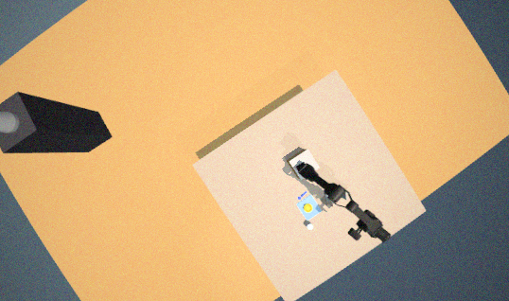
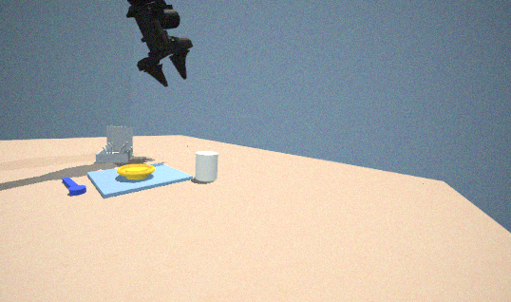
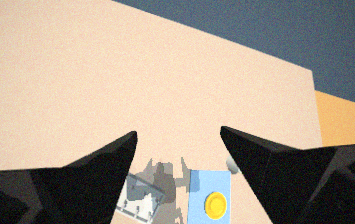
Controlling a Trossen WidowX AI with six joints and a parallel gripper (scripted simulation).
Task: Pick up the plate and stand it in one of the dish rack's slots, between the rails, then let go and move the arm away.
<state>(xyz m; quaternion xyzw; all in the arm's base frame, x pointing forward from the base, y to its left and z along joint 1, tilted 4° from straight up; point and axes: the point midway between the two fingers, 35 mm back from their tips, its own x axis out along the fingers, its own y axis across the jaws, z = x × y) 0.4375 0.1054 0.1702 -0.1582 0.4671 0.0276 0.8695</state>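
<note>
Now: the yellow plate 17 cm behind my gripper tip, 19 cm to the right of it and 20 cm below it. Round my gripper tip: white cup: 6 cm behind, 25 cm to the right, 19 cm below; then grey dish rack: 16 cm behind, 3 cm to the left, 19 cm below; then light blue mat: 16 cm behind, 18 cm to the right, 21 cm below.
</note>
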